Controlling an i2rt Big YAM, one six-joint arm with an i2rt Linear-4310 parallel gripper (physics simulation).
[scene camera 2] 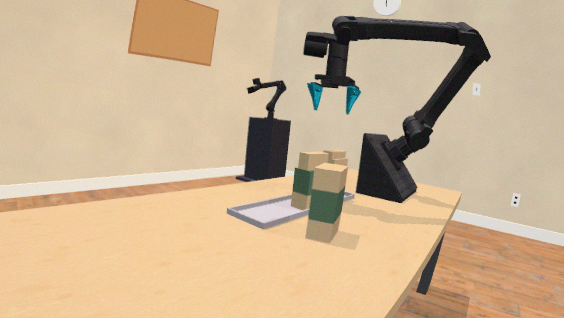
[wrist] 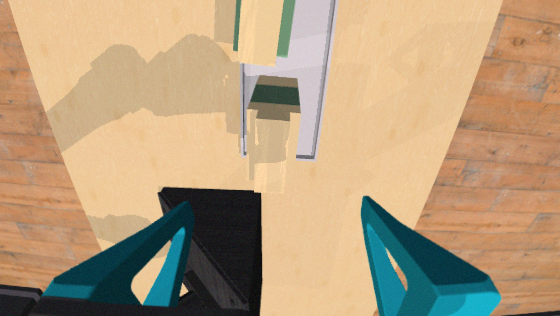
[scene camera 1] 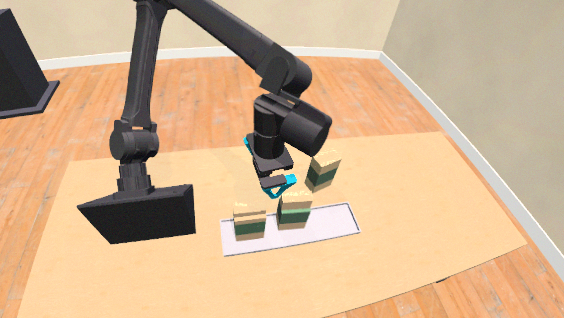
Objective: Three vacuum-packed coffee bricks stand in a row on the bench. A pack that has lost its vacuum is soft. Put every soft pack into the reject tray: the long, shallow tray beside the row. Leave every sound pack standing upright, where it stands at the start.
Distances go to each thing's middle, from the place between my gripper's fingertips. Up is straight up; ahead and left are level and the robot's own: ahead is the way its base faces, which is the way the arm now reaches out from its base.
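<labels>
Shallow reject tray [scene camera 1: 331, 221]: from my hand, 1 cm to the right, 9 cm ahead, 27 cm below.
</labels>
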